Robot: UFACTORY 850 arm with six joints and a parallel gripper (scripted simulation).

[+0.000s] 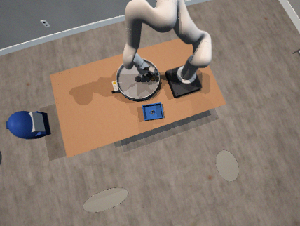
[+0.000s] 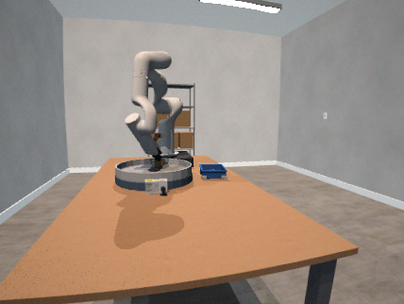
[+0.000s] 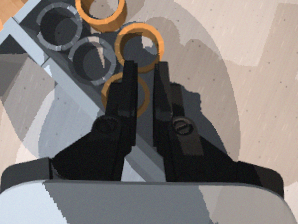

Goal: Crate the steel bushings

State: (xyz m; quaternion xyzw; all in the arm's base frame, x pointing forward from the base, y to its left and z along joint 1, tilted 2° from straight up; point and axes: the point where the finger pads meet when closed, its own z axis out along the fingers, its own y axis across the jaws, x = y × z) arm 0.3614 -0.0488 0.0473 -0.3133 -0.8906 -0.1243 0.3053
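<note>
My gripper is now 12 cm short of the grey turning table, 2 cm to the left of it and 5 cm above it. From my hand the other things lie so: blue crate 5 cm ahead, 33 cm to the left, 8 cm below.
</note>
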